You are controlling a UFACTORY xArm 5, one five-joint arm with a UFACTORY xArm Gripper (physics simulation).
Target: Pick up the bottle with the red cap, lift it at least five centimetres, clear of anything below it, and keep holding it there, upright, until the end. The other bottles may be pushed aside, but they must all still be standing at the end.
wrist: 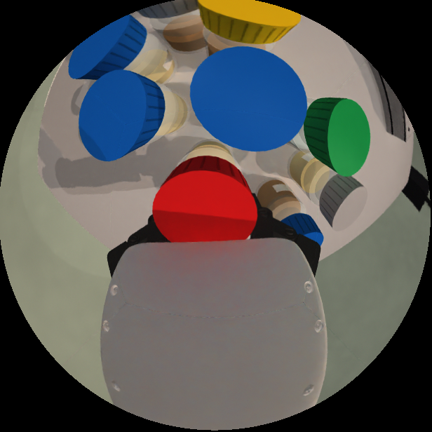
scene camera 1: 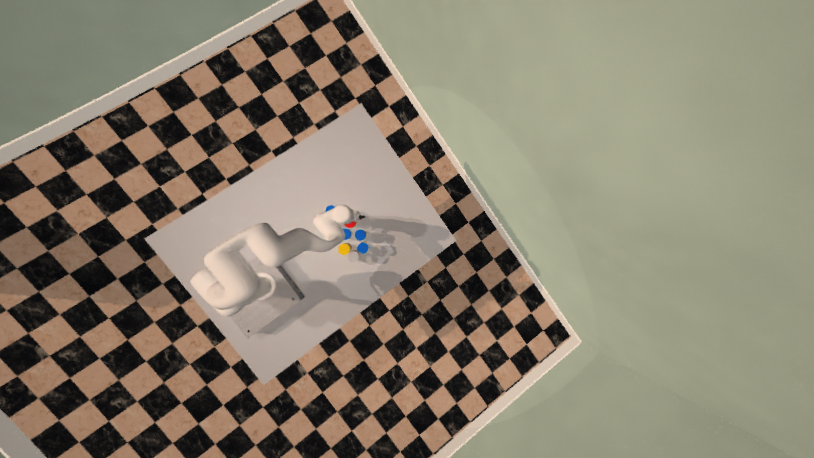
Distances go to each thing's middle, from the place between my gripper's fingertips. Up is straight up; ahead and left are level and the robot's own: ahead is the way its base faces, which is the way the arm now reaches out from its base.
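Labels:
Red-capped bottle (wrist: 205,198): 10 mm above my hand, 10 mm behind it, 20 mm to the right of it.

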